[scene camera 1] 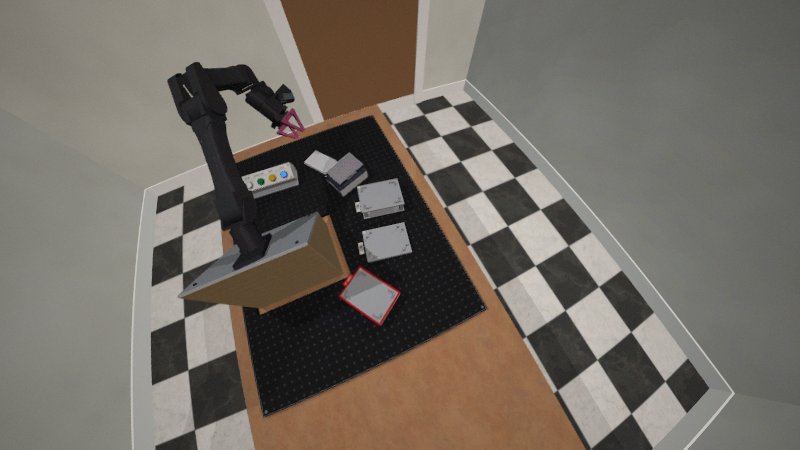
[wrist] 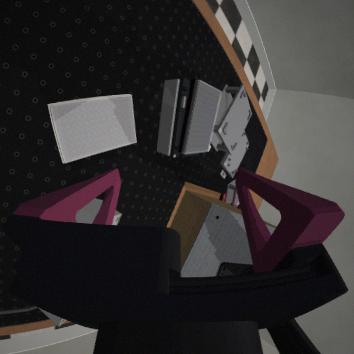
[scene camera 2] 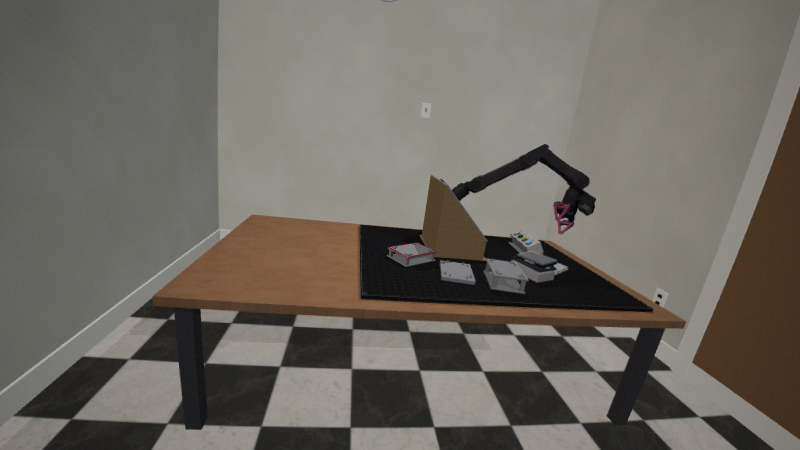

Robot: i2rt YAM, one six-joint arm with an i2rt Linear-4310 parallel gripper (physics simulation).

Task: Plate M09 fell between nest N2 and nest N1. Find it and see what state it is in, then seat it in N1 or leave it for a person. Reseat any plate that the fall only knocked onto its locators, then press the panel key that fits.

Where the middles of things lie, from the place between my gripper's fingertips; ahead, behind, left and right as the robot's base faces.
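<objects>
Measured from my hand, the lid point(wrist: 205, 99) is 15 cm to the right, 9 cm ahead and 11 cm below. The white plate point(wrist: 85, 126) lies 18 cm below my hand, 2 cm ahead of it and 1 cm to the left of it, whereas station N2 point(scene camera 1: 390, 241) is 49 cm to the right of my hand, 8 cm ahead of it and 17 cm below it.
</objects>
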